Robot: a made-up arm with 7 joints. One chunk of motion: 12 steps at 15 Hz.
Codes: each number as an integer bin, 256 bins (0 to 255) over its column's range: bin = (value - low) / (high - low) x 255, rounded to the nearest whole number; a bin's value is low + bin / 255 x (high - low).
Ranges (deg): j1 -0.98..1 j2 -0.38..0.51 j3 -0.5..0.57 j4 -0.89..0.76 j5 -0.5..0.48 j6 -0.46..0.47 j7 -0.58..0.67
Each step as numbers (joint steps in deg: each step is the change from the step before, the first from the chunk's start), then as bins.
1 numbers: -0.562 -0.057 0.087 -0.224 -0.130 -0.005 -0.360
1 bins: 54 93 140 103 96 125 45
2 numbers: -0.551 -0.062 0.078 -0.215 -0.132 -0.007 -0.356
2 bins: 55 91 138 104 96 124 46
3 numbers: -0.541 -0.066 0.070 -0.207 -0.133 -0.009 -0.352
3 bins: 57 90 136 106 95 124 47
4 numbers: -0.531 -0.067 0.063 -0.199 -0.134 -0.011 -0.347
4 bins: 58 90 134 107 95 123 48
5 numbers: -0.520 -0.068 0.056 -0.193 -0.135 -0.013 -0.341
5 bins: 59 89 133 108 95 123 49
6 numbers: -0.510 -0.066 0.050 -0.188 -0.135 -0.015 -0.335
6 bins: 61 90 131 108 95 122 50
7 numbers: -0.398 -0.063 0.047 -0.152 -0.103 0.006 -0.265
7 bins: 75 91 130 114 103 128 64
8 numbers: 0.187 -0.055 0.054 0.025 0.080 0.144 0.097
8 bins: 150 93 132 141 151 166 138
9 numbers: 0.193 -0.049 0.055 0.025 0.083 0.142 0.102
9 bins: 151 95 132 141 152 165 139
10 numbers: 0.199 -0.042 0.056 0.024 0.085 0.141 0.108
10 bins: 152 97 133 141 152 165 140
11 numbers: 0.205 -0.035 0.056 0.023 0.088 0.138 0.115
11 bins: 153 99 133 141 153 164 142
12 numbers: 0.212 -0.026 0.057 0.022 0.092 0.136 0.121
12 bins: 154 101 133 141 154 163 143
